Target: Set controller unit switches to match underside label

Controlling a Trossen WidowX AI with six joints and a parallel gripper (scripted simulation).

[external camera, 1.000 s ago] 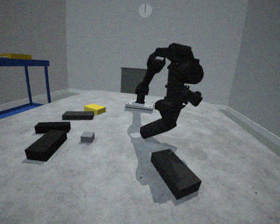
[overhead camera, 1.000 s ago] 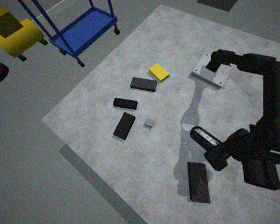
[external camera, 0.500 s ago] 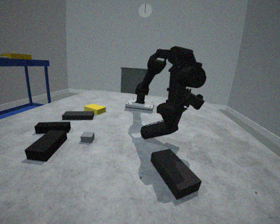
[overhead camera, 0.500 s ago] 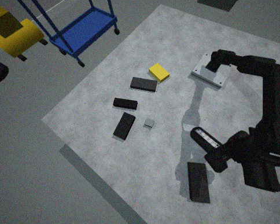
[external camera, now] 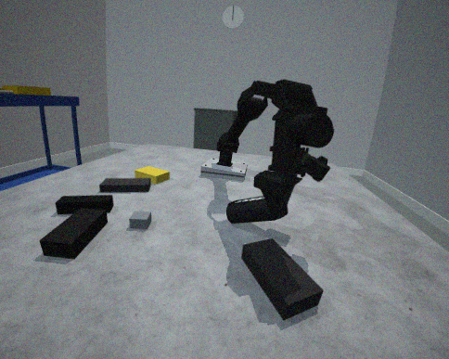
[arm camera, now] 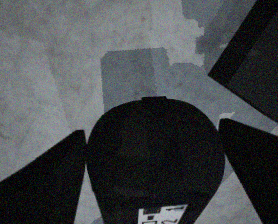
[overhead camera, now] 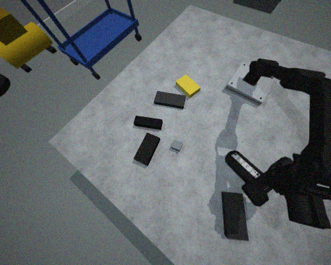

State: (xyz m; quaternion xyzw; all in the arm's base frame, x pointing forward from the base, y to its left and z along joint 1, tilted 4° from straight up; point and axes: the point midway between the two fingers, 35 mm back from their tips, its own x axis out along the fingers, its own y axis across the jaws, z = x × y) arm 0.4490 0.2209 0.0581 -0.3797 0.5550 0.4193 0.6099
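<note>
Now: the dark block 140 mm ahead of my gripper tip and 50 mm below it. From my gripper tip the other things lie so: yellow block (240 mm behind, 470 mm to the right, 50 mm below); grey cube (60 mm ahead, 320 mm to the right, 60 mm below).
</note>
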